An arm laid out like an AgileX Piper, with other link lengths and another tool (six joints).
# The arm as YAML. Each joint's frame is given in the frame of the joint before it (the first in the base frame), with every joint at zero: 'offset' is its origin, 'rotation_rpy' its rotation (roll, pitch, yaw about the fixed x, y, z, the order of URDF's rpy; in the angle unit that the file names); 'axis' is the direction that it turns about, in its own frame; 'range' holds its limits. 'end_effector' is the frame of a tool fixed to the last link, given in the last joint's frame.
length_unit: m
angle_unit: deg
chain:
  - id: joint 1
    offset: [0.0, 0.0, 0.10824]
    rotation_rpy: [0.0, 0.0, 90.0]
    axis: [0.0, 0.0, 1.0]
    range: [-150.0, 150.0]
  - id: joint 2
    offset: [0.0, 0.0, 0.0]
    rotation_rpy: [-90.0, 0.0, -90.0]
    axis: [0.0, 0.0, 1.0]
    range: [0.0, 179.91]
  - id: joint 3
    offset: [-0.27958, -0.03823, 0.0]
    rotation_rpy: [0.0, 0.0, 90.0]
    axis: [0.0, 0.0, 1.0]
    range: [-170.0, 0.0]
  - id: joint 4
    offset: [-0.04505, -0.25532, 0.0]
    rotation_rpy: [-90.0, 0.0, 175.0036]
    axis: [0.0, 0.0, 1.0]
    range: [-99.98, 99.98]
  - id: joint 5
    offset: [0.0, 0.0, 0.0]
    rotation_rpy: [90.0, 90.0, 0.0]
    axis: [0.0, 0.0, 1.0]
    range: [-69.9, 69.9]
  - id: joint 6
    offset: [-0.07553, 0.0, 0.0]
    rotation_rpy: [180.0, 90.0, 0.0]
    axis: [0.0, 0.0, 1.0]
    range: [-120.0, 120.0]
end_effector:
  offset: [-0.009, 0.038, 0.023]
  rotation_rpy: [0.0, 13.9, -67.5]
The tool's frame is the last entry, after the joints.
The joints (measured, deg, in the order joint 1, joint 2, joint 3, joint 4, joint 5, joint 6), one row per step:
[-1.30, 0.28, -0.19, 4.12, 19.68, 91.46]
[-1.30, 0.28, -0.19, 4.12, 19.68, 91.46]
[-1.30, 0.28, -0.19, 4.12, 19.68, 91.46]
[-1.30, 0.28, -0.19, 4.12, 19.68, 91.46]
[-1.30, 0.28, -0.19, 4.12, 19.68, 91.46]
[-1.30, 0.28, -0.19, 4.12, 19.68, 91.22]
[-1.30, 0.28, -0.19, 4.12, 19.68, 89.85]
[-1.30, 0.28, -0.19, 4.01, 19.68, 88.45]
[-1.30, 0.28, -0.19, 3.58, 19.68, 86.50]
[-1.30, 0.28, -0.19, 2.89, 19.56, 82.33]
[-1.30, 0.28, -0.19, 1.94, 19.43, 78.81]
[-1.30, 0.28, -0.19, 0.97, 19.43, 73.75]
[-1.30, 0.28, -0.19, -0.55, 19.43, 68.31]
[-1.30, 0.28, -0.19, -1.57, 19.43, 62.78]
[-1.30, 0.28, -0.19, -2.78, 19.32, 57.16]
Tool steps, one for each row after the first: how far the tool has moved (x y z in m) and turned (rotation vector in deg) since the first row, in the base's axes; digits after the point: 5 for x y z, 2 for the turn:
[0.00000, 0.00000, 0.00000, 0.00, 0.00, 0.00]
[0.00000, 0.00000, 0.00000, 0.00, 0.00, 0.00]
[0.00000, 0.00000, 0.00000, 0.00, 0.00, 0.00]
[0.00000, 0.00000, 0.00000, 0.00, 0.00, 0.00]
[-0.00004, 0.00005, -0.00015, -0.23, 0.00, 0.06]
[-0.00027, 0.00034, -0.00101, -1.56, 0.00, 0.41]
[-0.00049, 0.00057, -0.00197, -3.02, 0.00, 0.76]
[-0.00080, 0.00073, -0.00351, -5.33, 0.01, 1.21]
[-0.00143, 0.00095, -0.00649, -10.06, -0.08, 2.20]
[-0.00193, 0.00074, -0.00924, -14.42, -0.15, 3.00]
[-0.00275, 0.00027, -0.01325, -20.28, -0.05, 4.20]
[-0.00361, -0.00102, -0.01785, -27.05, 0.12, 5.47]
[-0.00452, -0.00251, -0.02208, -33.41, 0.30, 6.80]
[-0.00535, -0.00466, -0.02616, -40.05, 0.42, 8.12]

